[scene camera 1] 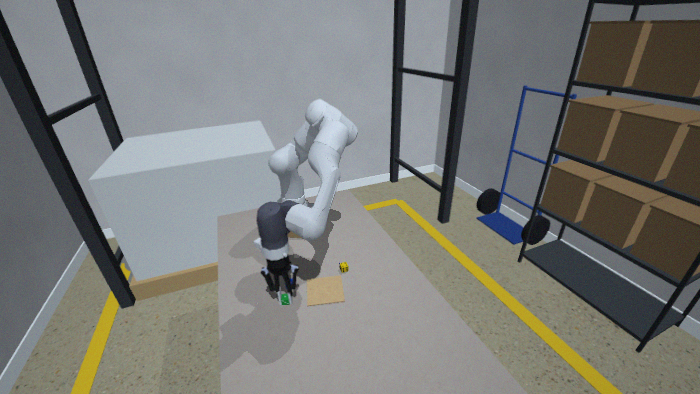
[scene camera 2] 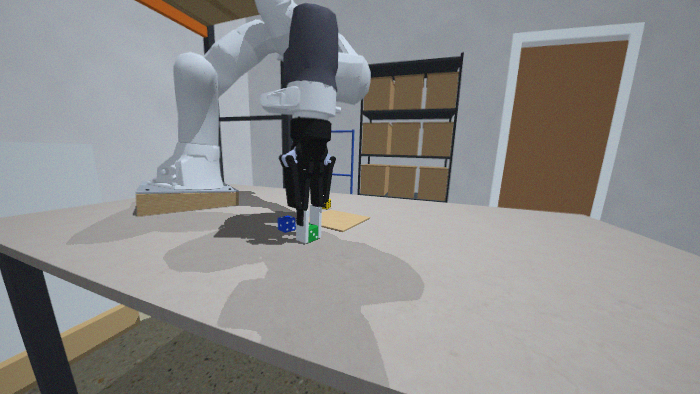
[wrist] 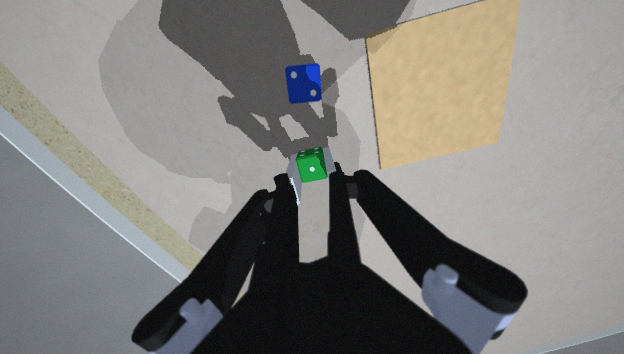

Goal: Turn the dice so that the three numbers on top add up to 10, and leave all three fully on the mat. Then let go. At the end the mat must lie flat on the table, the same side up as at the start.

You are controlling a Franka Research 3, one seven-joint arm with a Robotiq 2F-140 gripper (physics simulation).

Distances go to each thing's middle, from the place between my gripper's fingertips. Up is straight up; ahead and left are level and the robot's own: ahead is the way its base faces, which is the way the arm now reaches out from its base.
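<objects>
The blue die (wrist: 303, 81) is 1 cm above my hand, 7 cm behind it and 4 cm to the left of it. As for the green die (wrist: 311, 164), it is 1 cm above my hand, and going by their middles it is, of the things named here, the nearest to my hand. The tan mat (scene camera 1: 326, 290) is 2 cm ahead of my hand and 15 cm to the left of it.
</objects>
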